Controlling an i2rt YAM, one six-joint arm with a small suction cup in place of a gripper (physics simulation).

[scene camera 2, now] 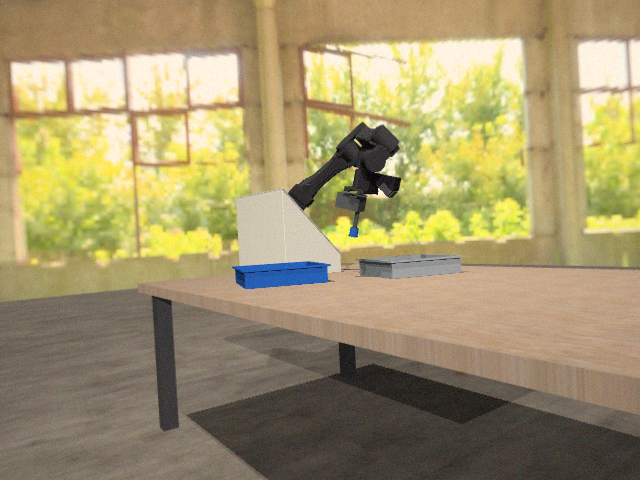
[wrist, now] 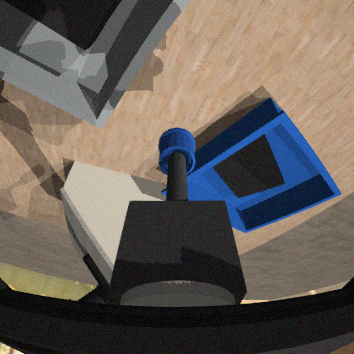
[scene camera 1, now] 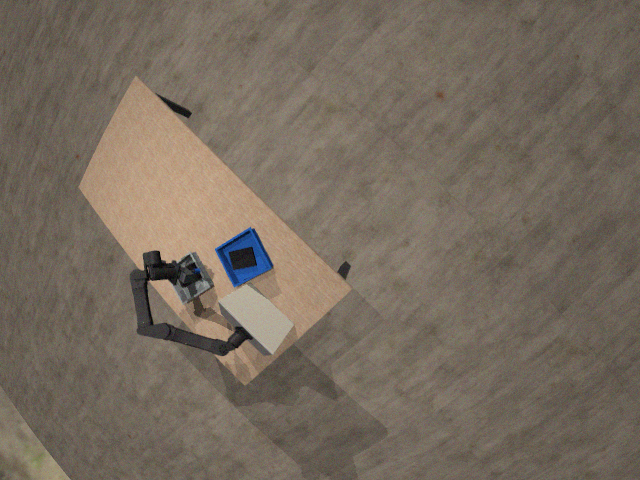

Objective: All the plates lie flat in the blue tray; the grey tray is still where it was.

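Seen in the pictures: end effector, tool point: [scene camera 2: 353, 236] [wrist: 176, 144] [scene camera 1: 198, 271]; arm's base, origin of the base link: [scene camera 2: 282, 219] [scene camera 1: 244, 331].
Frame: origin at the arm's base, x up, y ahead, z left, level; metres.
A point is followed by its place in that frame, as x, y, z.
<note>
The blue tray [scene camera 1: 262, 256] {-0.195, 0.231, -0.227} [scene camera 2: 281, 277] {-0.174, 0.387, -0.192} [wrist: 305, 152] {-0.147, 0.397, -0.137} stands on the table, with a black plate [scene camera 1: 242, 257] {-0.184, 0.296, -0.139} [wrist: 250, 167] {-0.183, 0.303, -0.127} lying flat inside. The grey tray [scene camera 1: 200, 292] {-0.147, 0.311, 0.191} [scene camera 2: 423, 267] {-0.173, 0.527, 0.187} [wrist: 60, 96] {-0.154, 0.315, 0.172} stands apart from it. In the wrist view, a black plate [wrist: 85, 22] {-0.162, 0.405, 0.164} shows inside the grey tray, partly cut off by the frame's edge; whether more lie under it cannot be told. My blue suction cup [scene camera 1: 196, 270] [scene camera 2: 353, 231] [wrist: 177, 150] is open and holds nothing. It hangs above the table, over the grey tray in scene camera 1. Both trays' insides are hidden in scene camera 2.
The pale arm base block [scene camera 1: 256, 317] {-0.012, 0.016, -0.098} [scene camera 2: 261, 227] {-0.028, 0.034, -0.096} [wrist: 105, 200] {-0.130, 0.155, 0.073} stands close beside the blue tray, near one end of the wooden table [scene camera 1: 165, 175] {-0.197, 0.978, -0.048} [scene camera 2: 491, 304] {-0.197, 0.998, -0.090}. The dark arm [scene camera 1: 193, 341] {0.167, 0.109, 0.107} [scene camera 2: 323, 178] {0.132, 0.130, 0.106} reaches from it, bending out past the table's edge.
</note>
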